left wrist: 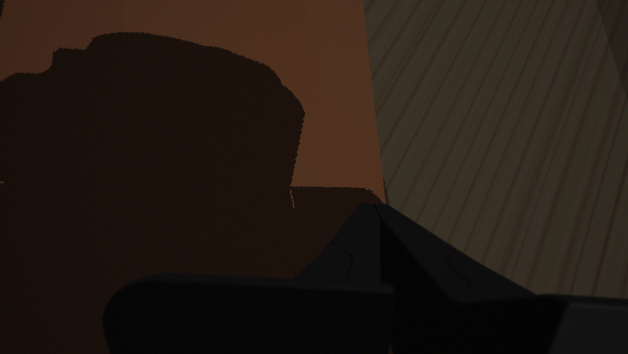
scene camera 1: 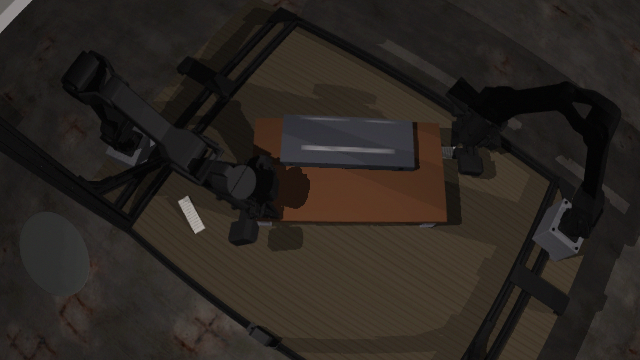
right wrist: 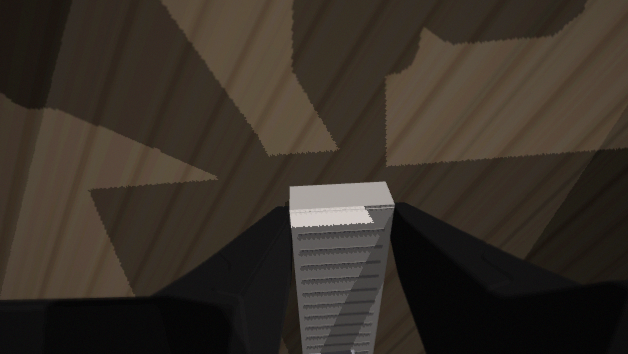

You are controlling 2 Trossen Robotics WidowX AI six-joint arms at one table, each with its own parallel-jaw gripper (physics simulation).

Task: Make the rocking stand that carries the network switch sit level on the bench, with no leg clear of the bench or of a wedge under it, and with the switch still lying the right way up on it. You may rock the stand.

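Where they show: left gripper, fingertip midpoint: (left wrist: 371, 217) (scene camera 1: 278, 217); right gripper, fingertip midpoint: (scene camera 1: 453, 152) (right wrist: 340, 218); left arm's base at its link origin: (scene camera 1: 128, 142); right arm's base at its link origin: (scene camera 1: 571, 225).
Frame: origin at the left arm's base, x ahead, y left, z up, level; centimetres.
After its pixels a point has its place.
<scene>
The orange-brown stand (scene camera 1: 360, 197) @[x 57.9, y 6.8, z 3.1 cm] (left wrist: 335, 100) @[x 47.2, y -1.3, z 3.1 cm] lies in the middle of the bench, with the dark grey network switch (scene camera 1: 350, 135) @[x 51.3, y 18.2, z 5.8 cm] flat on its back part. Light leg feet show under its front edge. My left gripper (scene camera 1: 272, 215) @[x 43.5, y -3.5, z 3.4 cm] (left wrist: 371, 217) @[x 43.5, y -3.5, z 3.4 cm] is shut and empty, at the stand's front left corner; whether it touches the top I cannot tell. My right gripper (scene camera 1: 452, 152) @[x 76.0, y 29.5, z -6.0 cm] (right wrist: 340, 218) @[x 76.0, y 29.5, z -6.0 cm] is shut on a white ribbed wedge (scene camera 1: 447, 152) @[x 74.6, y 28.8, z -5.7 cm] (right wrist: 342, 280) @[x 73.8, y 28.7, z -5.8 cm], beside the stand's right edge. The wedge's far end is hidden by the stand, and the legs at the back are hidden.
A second white ribbed wedge (scene camera 1: 191, 215) @[x 22.4, y -9.2, z -6.2 cm] lies on the bench (scene camera 1: 350, 285) @[x 62.9, y -10.2, z -6.9 cm], left of the stand and near the left arm. Black frame rails (scene camera 1: 190, 275) @[x 27.4, y -23.5, z -7.4 cm] run around the bench. The left arm casts a dark shadow on the stand.
</scene>
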